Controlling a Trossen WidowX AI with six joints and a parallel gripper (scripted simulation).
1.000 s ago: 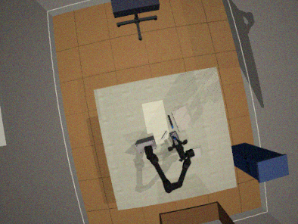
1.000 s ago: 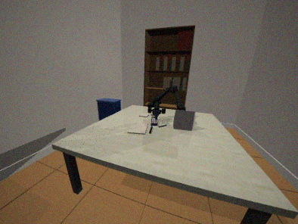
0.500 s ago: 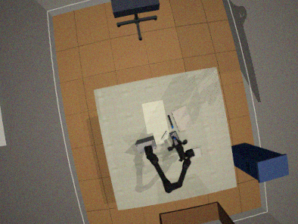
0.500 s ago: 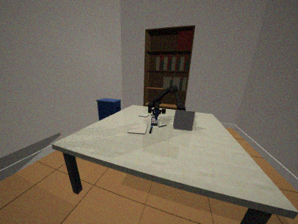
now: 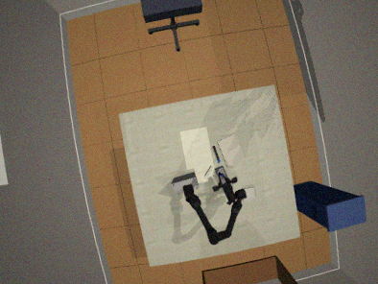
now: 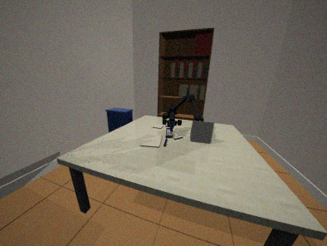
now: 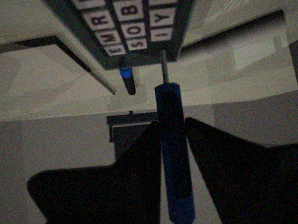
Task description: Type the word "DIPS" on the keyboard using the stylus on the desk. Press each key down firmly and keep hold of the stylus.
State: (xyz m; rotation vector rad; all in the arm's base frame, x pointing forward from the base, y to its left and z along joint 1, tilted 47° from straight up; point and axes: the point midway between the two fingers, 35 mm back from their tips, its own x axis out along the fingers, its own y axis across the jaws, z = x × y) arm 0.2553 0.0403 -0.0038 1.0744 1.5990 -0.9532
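The blue stylus is 1 cm below my gripper tip. The rest, counted from my gripper tip: notebook: 13 cm ahead, 15 cm to the left, 8 cm below; blue-capped pen: 1 cm ahead, 11 cm to the left, 8 cm below.
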